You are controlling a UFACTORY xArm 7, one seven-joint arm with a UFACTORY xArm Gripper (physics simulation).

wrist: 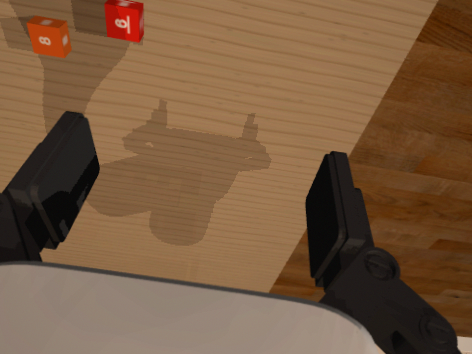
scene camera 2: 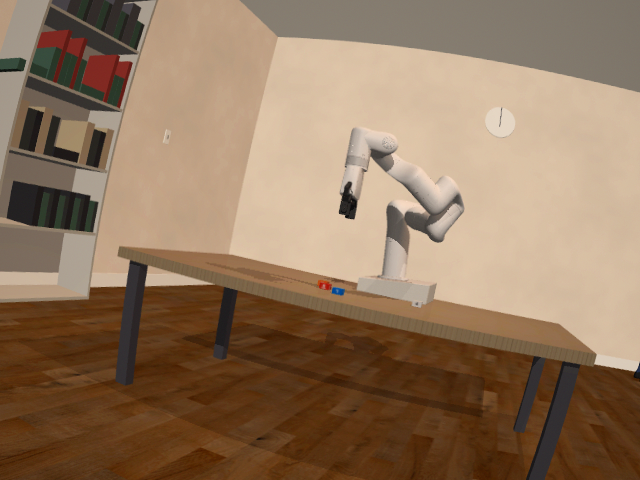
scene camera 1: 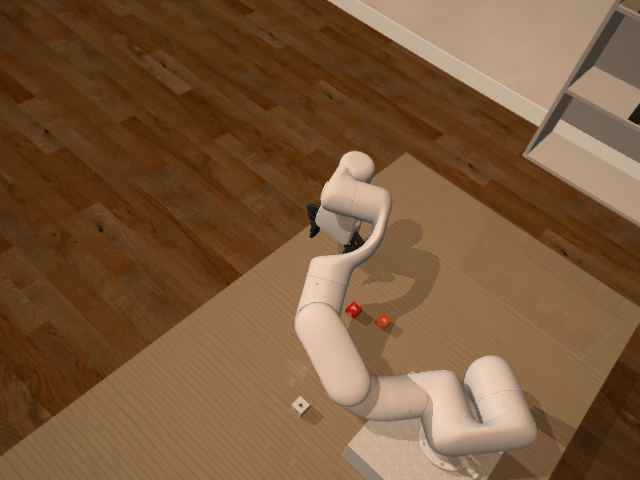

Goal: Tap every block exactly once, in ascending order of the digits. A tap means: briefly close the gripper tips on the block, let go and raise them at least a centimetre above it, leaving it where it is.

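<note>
A red block (scene camera 1: 353,310) (scene camera 2: 324,285) (wrist: 124,21) shows an underlined 6 or 9; I cannot tell which. An orange block (scene camera 1: 383,321) (wrist: 49,37) with an 8 sits beside it. A blue block (scene camera 2: 337,291) stands near them; its digit is too small to read, and it is hidden in scene camera 1. A white block (scene camera 1: 300,406) (scene camera 2: 416,304) with a small dark digit stands apart, near the robot base. My gripper (scene camera 1: 330,242) (scene camera 2: 347,214) (wrist: 205,158) is open and empty, high above the table, away from the blocks toward the table edge.
The blocks stand on a wooden table (scene camera 1: 206,361) (scene camera 2: 465,320) (wrist: 280,75). The white base block (scene camera 1: 382,444) (scene camera 2: 382,289) carries the arm. The table edge runs below the right finger in the wrist view. A bookshelf (scene camera 2: 98,201) stands beyond the table.
</note>
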